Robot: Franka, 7 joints.
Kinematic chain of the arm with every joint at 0, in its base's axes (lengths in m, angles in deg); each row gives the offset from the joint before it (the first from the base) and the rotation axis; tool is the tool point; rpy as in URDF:
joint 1: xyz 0 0 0.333 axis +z
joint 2: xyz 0 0 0 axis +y
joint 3: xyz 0 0 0.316 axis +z
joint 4: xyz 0.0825 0 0 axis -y
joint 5: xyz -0.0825 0 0.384 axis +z
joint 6: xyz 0 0 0 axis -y
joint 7: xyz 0.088 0 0 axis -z
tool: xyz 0 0 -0.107 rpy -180 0 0
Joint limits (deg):
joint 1: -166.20..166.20
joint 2: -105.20..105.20
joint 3: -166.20..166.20
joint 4: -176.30..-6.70
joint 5: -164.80..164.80
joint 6: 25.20..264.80
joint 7: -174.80..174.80
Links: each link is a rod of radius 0.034 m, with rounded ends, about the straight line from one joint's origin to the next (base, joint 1, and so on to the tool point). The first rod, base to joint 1, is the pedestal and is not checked.
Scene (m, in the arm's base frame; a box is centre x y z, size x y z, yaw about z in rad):
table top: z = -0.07
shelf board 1: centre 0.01 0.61 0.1 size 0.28 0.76 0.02 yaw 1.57
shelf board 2: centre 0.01 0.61 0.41 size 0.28 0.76 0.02 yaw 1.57
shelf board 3: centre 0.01 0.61 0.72 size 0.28 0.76 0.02 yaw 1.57
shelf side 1: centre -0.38 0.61 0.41 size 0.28 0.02 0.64 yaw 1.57
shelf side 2: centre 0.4 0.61 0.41 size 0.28 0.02 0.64 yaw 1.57
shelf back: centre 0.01 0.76 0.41 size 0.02 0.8 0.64 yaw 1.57
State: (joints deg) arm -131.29 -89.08 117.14 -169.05 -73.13 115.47 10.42
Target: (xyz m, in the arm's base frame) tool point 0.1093 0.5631 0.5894
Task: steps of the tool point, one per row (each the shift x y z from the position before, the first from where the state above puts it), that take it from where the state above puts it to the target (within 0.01 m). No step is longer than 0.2 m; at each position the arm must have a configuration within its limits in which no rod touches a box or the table.
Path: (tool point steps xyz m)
1: 0.0636 0.0371 -0.0904
2: 0.0795 0.0804 -0.0545
3: 0.0790 0.1092 0.0013
4: 0.0594 0.1148 0.0651
5: 0.0220 0.0928 0.1215
6: -0.0261 0.0467 0.1557
7: -0.0060 0.0692 0.0211
8: -0.0197 0.0699 0.0211
9: -0.0336 0.0677 0.0209
10: -0.0471 0.0628 0.0204
11: -0.0599 0.0554 0.0196
12: -0.0712 0.0453 0.0185

